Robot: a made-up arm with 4 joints.
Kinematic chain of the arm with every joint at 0, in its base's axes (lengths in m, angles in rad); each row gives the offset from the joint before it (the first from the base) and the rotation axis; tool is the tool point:
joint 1: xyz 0 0 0.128 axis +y
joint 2: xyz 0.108 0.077 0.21 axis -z
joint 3: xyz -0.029 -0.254 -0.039 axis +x
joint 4: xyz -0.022 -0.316 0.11 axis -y
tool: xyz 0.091 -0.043 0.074
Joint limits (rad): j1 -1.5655..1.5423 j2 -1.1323..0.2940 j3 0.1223..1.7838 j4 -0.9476..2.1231
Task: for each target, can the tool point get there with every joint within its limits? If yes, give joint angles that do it. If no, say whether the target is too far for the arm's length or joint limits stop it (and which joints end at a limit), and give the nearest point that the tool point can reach.
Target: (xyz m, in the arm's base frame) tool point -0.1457 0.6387 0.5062
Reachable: no: joint limits stop it (at a limit: joint 1, joint 2, joint 3, joint 4) | nearest point 0.1986 0.0248 0.4928 | short by 0.704 m
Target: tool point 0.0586 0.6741 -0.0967
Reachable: no: joint limits stop it (at a limit: joint 2, joint 3, joint 4) | nearest point 0.1048 0.0248 -0.2739 | short by 0.675 m
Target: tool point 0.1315 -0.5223 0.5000
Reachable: yes | joints -0.6975 -0.2735 0.3046 -0.3893
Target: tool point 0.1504 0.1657 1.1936
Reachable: no: too far | nearest point 0.1053 -0.1352 0.8743 | short by 0.441 m
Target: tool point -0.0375 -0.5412 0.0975
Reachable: yes | joints -0.7885 0.0223 0.8968 1.7803
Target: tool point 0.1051 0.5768 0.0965
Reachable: no: joint limits stop it (at a limit: joint 2, joint 3, joint 4) | nearest point 0.3979 0.0248 0.0088 | short by 0.631 m
